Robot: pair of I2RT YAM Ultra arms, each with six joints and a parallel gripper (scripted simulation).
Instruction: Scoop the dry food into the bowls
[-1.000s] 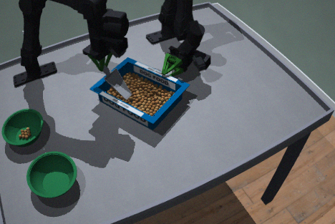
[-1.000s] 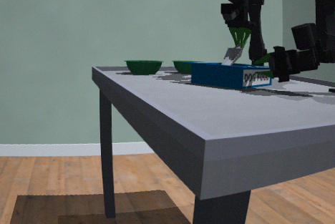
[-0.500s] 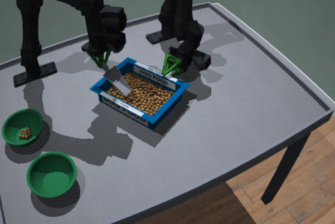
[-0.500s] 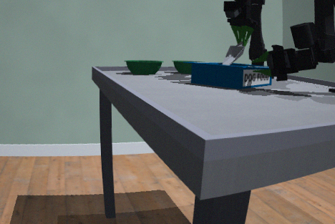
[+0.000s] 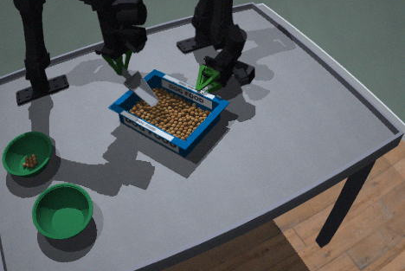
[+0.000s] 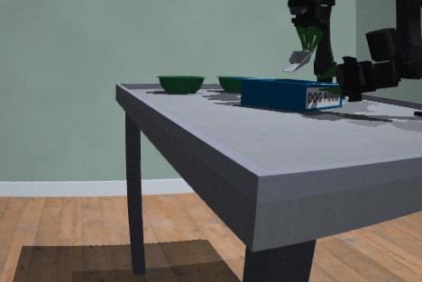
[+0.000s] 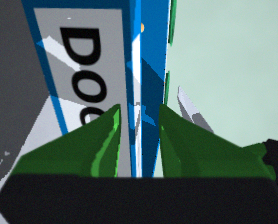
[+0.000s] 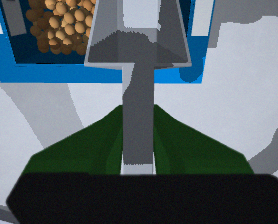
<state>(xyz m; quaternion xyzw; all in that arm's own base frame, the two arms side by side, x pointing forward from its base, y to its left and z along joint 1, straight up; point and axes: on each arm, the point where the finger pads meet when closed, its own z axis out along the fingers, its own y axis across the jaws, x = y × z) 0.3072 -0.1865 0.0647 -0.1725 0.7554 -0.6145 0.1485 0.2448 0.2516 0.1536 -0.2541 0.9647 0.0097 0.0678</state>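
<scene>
The box is 11 cm below my right hand, 10 cm to the left of it and 9 cm ahead of it. Also, from my right hand: grey scoop (3 cm below, 3 cm ahead, 2 cm to the left).
</scene>
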